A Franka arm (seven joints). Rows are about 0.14 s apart.
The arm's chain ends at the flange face. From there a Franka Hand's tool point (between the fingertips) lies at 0.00 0.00 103.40 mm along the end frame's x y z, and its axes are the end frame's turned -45 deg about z.
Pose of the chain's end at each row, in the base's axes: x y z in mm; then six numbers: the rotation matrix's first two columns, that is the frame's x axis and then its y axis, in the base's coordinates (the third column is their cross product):
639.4 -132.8 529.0 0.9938 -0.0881 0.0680 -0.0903 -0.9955 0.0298
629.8 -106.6 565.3 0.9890 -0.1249 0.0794 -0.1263 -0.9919 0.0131
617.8 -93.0 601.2 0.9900 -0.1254 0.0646 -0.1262 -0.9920 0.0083
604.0 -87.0 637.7 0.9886 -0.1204 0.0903 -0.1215 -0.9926 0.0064
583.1 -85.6 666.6 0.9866 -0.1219 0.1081 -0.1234 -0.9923 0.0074
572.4 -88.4 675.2 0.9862 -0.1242 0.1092 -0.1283 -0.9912 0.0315
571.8 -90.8 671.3 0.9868 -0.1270 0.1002 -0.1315 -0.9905 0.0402
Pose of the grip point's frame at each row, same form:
646.1 -136.5 425.9 0.7666 0.6416 0.0270 0.6389 -0.7662 0.0692
637.8 -109.0 462.2 0.7886 0.6131 0.0469 0.6100 -0.7897 0.0654
624.3 -94.7 498.0 0.7893 0.6128 0.0398 0.6108 -0.7901 0.0515
613.2 -88.8 534.7 0.7850 0.6167 0.0593 0.6131 -0.7870 0.0684
594.1 -87.7 563.8 0.7849 0.6155 0.0712 0.6104 -0.7879 0.0817
583.2 -93.1 572.5 0.7881 0.6131 0.0549 0.6066 -0.7887 0.0995
581.5 -96.3 568.5 0.7908 0.6106 0.0424 0.6048 -0.7902 0.0993

